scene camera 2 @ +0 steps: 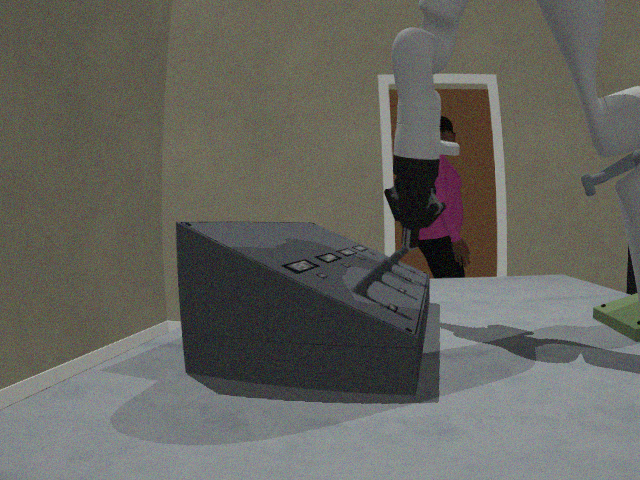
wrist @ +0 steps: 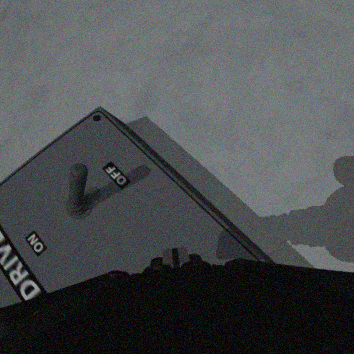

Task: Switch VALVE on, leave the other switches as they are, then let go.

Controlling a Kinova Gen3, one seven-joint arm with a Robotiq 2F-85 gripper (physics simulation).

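Frame: origin at the arm's base, x right, y ahead, z up, level; metres.
Seen in the pictures: gripper, fingertip midpoint: [scene camera 2: 409, 249] [wrist: 175, 264].
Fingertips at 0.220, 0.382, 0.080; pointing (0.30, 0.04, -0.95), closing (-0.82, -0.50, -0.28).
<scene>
A point is followed by its place in that frame, as x, y, z.
The dark sloped switch console [scene camera 2: 299, 330] @(-0.079, 0.564, 0.021) [wrist: 125, 240] @(0.269, 0.395, 0.044) stands on the table. In the scene view a lever [scene camera 2: 379, 272] @(-0.038, 0.478, 0.071) sticks up from its face; its name is unreadable. In the wrist view the lever beside the DRIVE label [wrist: 77, 187] @(0.306, 0.370, 0.076) leans to the OFF side. The VALVE label does not show legibly in either view. My gripper [scene camera 2: 409, 243] @(0.220, 0.382, 0.080) [wrist: 175, 264] @(0.220, 0.382, 0.080) is shut and empty, pointing down above the low front part of the console. In the scene view its tips overlap the lever's upper end; whether they touch it, I cannot tell.
Several square panels [scene camera 2: 300, 266] @(-0.012, 0.562, 0.078) lie in a row up the console's face. A green block [scene camera 2: 620, 316] @(0.022, 0.082, -0.022) is at the right edge of the scene view. A person in a pink top [scene camera 2: 450, 201] stands behind the arm, before a brown door [scene camera 2: 478, 206].
</scene>
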